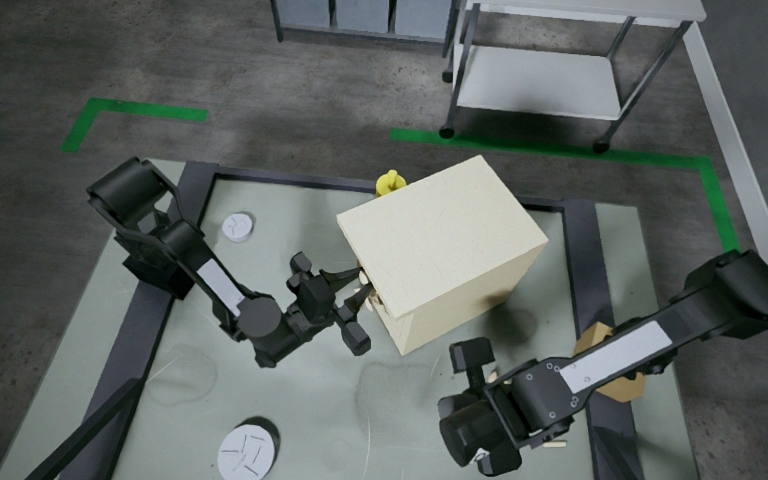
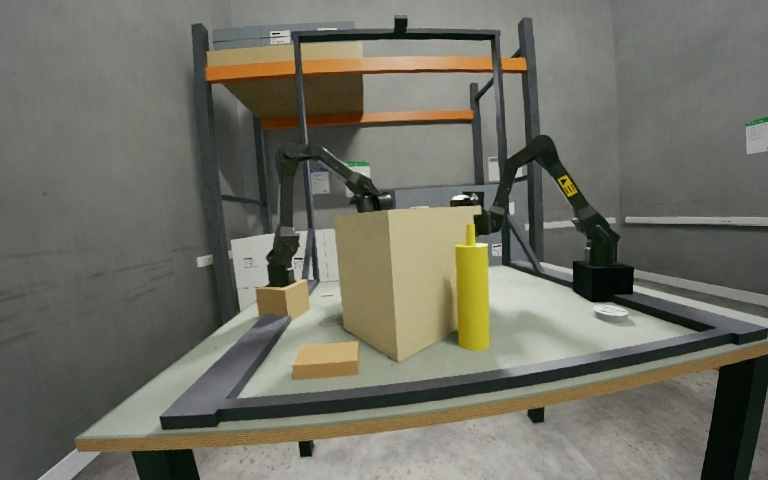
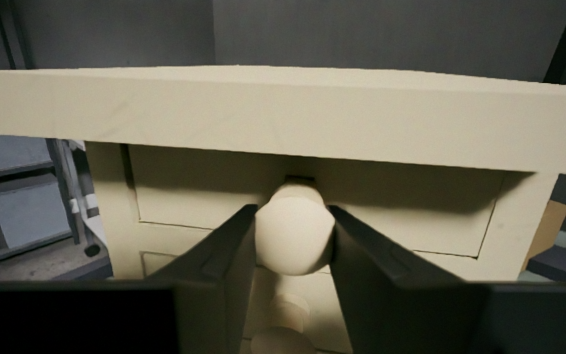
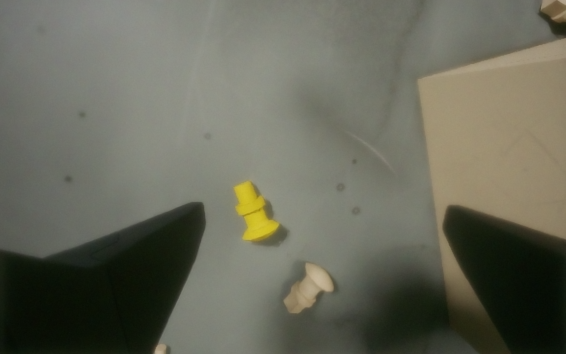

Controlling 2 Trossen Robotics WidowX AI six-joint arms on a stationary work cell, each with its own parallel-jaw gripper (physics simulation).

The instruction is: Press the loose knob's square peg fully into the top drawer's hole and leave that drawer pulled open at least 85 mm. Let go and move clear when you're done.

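Frame: origin at the left arm's base, x ahead, y right, z down, level; millimetres.
Seen in the pictures: left gripper, fingertip midpoint: (image 3: 290, 215); right gripper, fingertip midpoint: (image 4: 322, 215); left arm's base, link origin: (image 1: 160, 252) (image 2: 601, 263); right arm's base, link origin: (image 2: 281, 284).
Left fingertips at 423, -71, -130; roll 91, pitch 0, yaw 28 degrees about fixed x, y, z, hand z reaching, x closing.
Note:
Offsets run from my left fingertips to a thing's top centre, as dx, dy, dz. "*": to the spot under its first point.
The cream cabinet @[+80, -102, -48] (image 1: 441, 232) (image 2: 368, 271) (image 3: 280, 115) stands turned at an angle. Its top drawer @[* -26, -49, +10] (image 3: 190, 202) looks flush with the front frame. My left gripper (image 1: 367, 278) (image 3: 290, 215) is shut on a cream round-headed knob @[+2, +0, -15] (image 3: 295, 245) in front of that drawer. The dark upper edge of the drawer's square hole @[* +15, -16, -7] (image 3: 300, 178) shows just above the knob's neck; the peg is hidden behind the head, so its depth cannot be told. Another knob @[* +8, -10, +61] (image 3: 289, 312) is on the drawer below. My right gripper (image 4: 322, 215) is open and empty, pointing down above the table.
A yellow knob @[+251, +98, +192] (image 4: 256, 215) and another cream knob @[+284, +20, +192] (image 4: 309, 289) lie on the table below my right gripper. A yellow bottle-like cylinder @[-45, -198, -13] (image 1: 390, 183) (image 2: 472, 294) stands behind the cabinet. White discs @[-361, -74, +202] (image 1: 237, 226) @[-94, +318, +193] (image 1: 246, 452) and a tan block @[+213, -305, +195] (image 2: 325, 362) lie on the table.

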